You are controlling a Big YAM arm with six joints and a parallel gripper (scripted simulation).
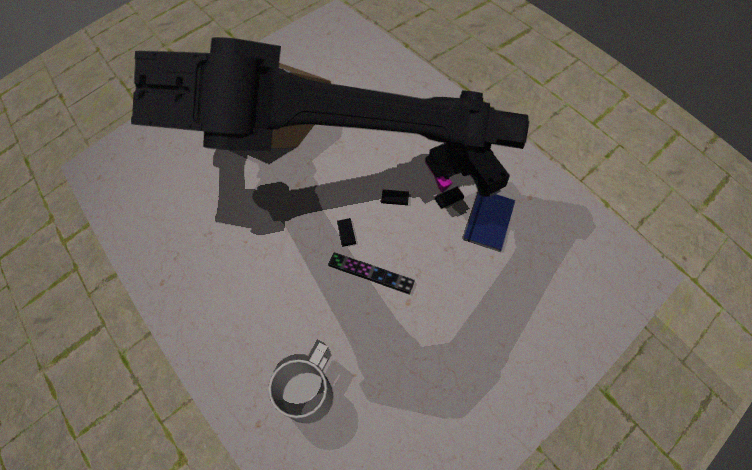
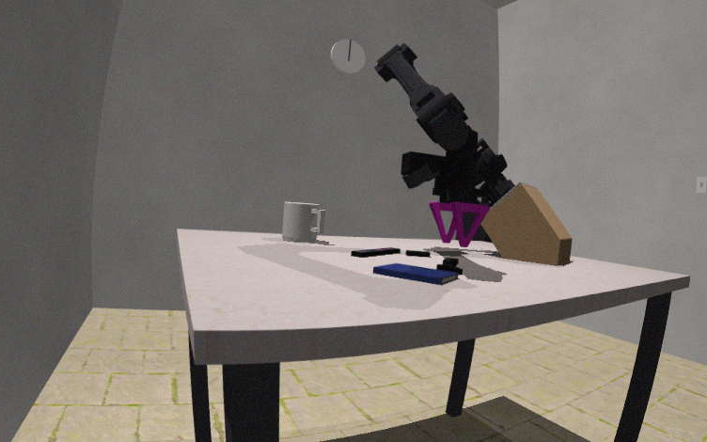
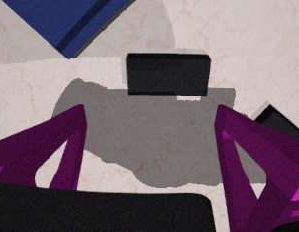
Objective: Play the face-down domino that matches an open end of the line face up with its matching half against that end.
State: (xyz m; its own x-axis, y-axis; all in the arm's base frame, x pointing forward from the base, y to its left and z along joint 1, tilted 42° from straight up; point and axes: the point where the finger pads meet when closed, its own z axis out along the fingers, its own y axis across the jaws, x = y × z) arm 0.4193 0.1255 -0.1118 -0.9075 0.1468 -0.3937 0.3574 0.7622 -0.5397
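Right now my hand is 50 mm above the domino and 10 mm to the left of it. Also, from my hand: blue book: 90 mm ahead, 50 mm below; mug: 480 mm to the right, 60 mm ahead, 20 mm below.
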